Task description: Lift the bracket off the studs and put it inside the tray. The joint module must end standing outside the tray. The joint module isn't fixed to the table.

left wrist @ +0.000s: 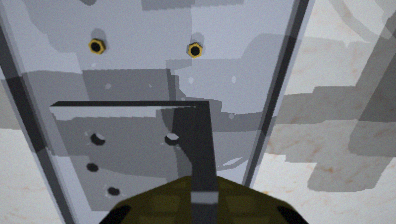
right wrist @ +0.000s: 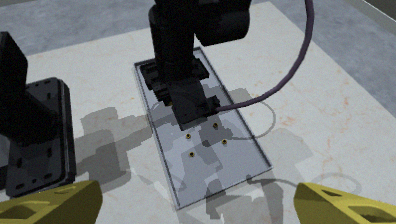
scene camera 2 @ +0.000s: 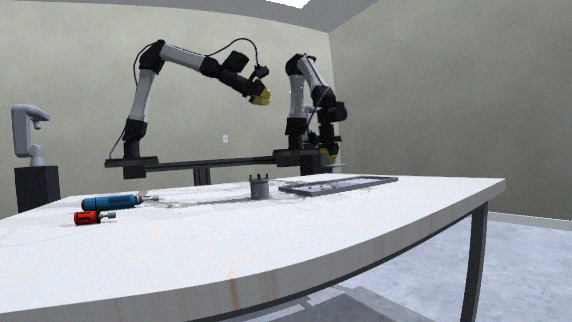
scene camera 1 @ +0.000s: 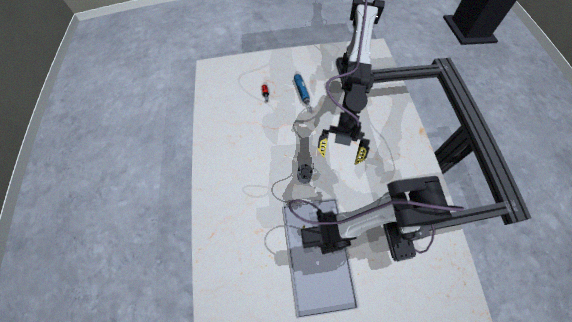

Labels:
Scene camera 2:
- my right gripper: 269, 100
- blue screwdriver: 121, 201

